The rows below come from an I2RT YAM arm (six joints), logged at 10 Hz.
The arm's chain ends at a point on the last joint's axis. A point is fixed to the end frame.
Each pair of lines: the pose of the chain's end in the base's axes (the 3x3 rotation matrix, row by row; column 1 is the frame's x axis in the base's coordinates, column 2 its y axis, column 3 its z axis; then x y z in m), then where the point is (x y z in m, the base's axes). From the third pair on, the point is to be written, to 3 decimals.
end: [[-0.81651, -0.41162, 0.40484], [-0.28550, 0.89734, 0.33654], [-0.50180, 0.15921, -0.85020]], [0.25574, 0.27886, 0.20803]
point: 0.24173 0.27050 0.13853
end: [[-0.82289, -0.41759, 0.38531], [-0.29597, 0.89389, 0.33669], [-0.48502, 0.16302, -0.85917]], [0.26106, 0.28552, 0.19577]
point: 0.24583 0.27670 0.12659
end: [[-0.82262, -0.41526, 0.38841], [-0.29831, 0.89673, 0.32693], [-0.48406, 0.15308, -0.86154]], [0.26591, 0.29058, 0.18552]
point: 0.251 0.281 0.116
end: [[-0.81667, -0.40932, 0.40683], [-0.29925, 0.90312, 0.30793], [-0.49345, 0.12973, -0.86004]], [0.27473, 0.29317, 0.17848]
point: 0.261 0.283 0.109
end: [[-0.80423, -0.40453, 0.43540], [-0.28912, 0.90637, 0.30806], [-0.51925, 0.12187, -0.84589]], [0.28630, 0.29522, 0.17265]
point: 0.274 0.285 0.103
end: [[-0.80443, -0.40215, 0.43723], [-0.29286, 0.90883, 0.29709], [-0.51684, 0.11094, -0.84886]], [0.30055, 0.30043, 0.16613]
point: 0.289 0.290 0.097
